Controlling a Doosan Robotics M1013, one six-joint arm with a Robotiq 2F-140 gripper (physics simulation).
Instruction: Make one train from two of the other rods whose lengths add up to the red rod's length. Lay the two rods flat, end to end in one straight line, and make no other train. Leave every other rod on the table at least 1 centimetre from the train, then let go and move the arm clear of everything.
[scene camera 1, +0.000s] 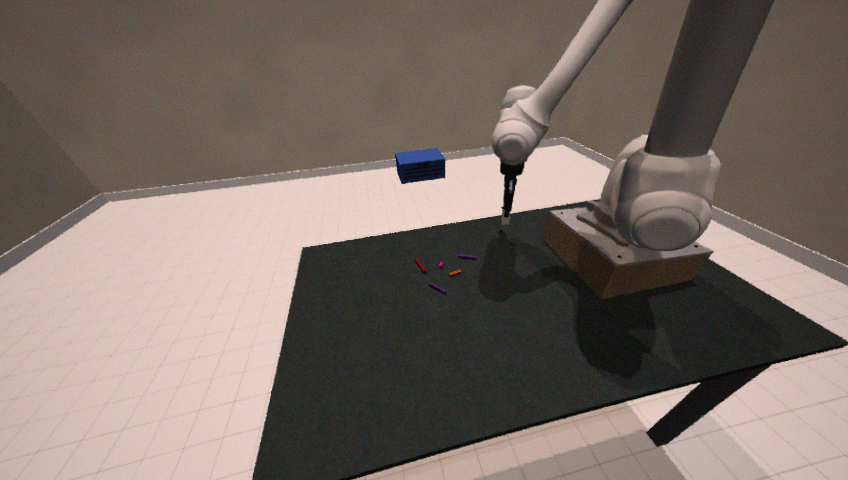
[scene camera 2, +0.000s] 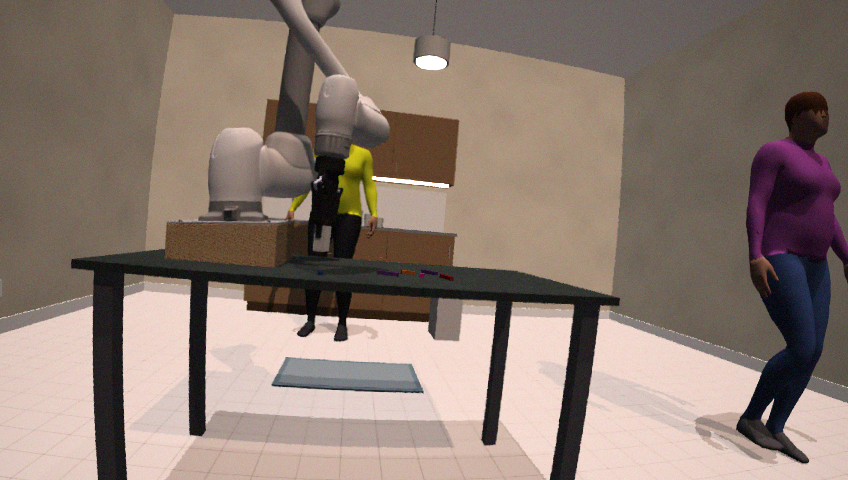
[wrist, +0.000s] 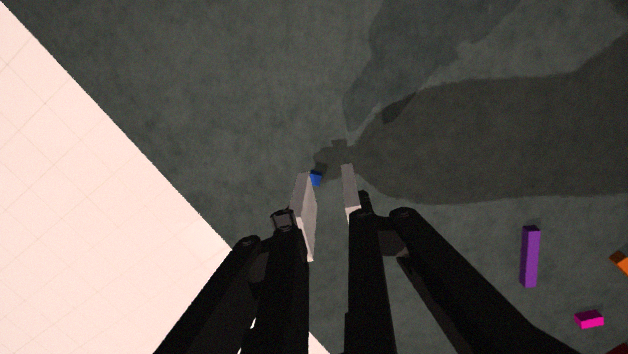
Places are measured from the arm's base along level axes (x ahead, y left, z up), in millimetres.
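Pixels of known places: gripper, fingertip midpoint: (scene camera 1: 505, 221) (scene camera 2: 320, 251) (wrist: 328, 186); arm's base, link origin: (scene camera 2: 235, 220).
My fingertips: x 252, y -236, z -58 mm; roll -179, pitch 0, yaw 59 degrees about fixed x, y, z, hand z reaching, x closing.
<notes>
For each thing: its top centre in the pictures, then the offset to it from my fingertips.
- short blue rod, top centre: (wrist: 314, 180) (scene camera 2: 320, 270) (scene camera 1: 500, 229) dx +1, dy -18, dz -47 mm
- magenta short rod, top centre: (wrist: 592, 323) (scene camera 2: 422, 273) (scene camera 1: 441, 263) dx +292, dy +78, dz -47 mm
- orange rod, top centre: (scene camera 2: 408, 270) (scene camera 1: 455, 272) dx +264, dy +133, dz -47 mm
- red rod, top centre: (scene camera 2: 446, 275) (scene camera 1: 420, 264) dx +358, dy +55, dz -47 mm
- second purple rod, top centre: (scene camera 2: 429, 270) (scene camera 1: 437, 286) dx +342, dy +171, dz -47 mm
My gripper (scene camera 1: 505, 220) (scene camera 2: 321, 239) (wrist: 328, 186) hangs above the table with its fingers a little apart and empty. A short blue rod (scene camera 1: 500, 230) (scene camera 2: 320, 272) (wrist: 315, 178) lies beneath it, beside the left fingertip in the wrist view. A purple rod (scene camera 1: 467, 256) (scene camera 2: 387, 273) (wrist: 530, 257), a magenta short rod (scene camera 1: 440, 264) (scene camera 2: 421, 274) (wrist: 590, 320), an orange rod (scene camera 1: 455, 273) (scene camera 2: 408, 272) (wrist: 621, 262), a red rod (scene camera 1: 420, 265) (scene camera 2: 446, 277) and a second purple rod (scene camera 1: 437, 287) (scene camera 2: 429, 272) lie flat and apart from one another.
The dark table (scene camera 1: 357, 356) (scene camera 2: 178, 270) carries the arm's brown base block (scene camera 1: 571, 261) (scene camera 2: 226, 242). The table edge runs left of the gripper in the wrist view. A blue box (scene camera 1: 420, 166) is beyond the table. Two people, in yellow (scene camera 2: 355, 184) and purple (scene camera 2: 791, 196), stand away from it.
</notes>
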